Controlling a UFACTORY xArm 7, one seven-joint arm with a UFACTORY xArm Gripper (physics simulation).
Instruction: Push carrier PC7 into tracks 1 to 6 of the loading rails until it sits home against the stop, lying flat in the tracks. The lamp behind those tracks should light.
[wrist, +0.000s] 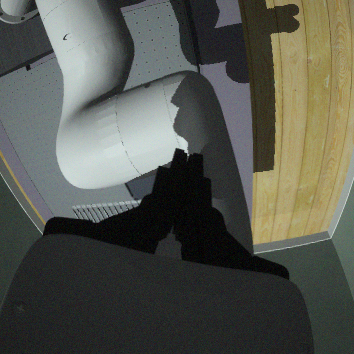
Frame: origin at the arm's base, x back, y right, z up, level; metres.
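Seen in the pictures: gripper, fingertip midpoint: (182, 170).
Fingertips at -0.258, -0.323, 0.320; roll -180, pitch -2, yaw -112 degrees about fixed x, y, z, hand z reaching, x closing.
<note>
A point is followed by its place in that frame, as x, y, z.
My gripper (182, 170) @(-0.258, -0.323, 0.320) shows as a black silhouette in the wrist view, with its fingers together, shut and empty. Its tips overlap the view of the arm's own white link. A pale ribbed part (89, 213) @(-0.720, 0.094, -0.102) with thin parallel bars shows just left of the gripper, partly hidden by it; whether it belongs to the loading rails I cannot tell. A small dark bluish piece (143, 187) @(-0.606, -0.147, -0.095) shows between the white link and the fingers, mostly covered. Carrier PC7, the stop and the lamp cannot be made out in this view.
The arm's white link (140, 127) @(-0.244, -0.292, 0.279) covers much of the middle and upper left. Behind it lies a grey perforated board (155, 37) @(-0.190, -0.258, -0.106) on a purplish surface (235, 107) @(-0.388, -0.429, -0.119). A wooden plank surface (295, 140) runs down the right, with dark shadows across its left part.
</note>
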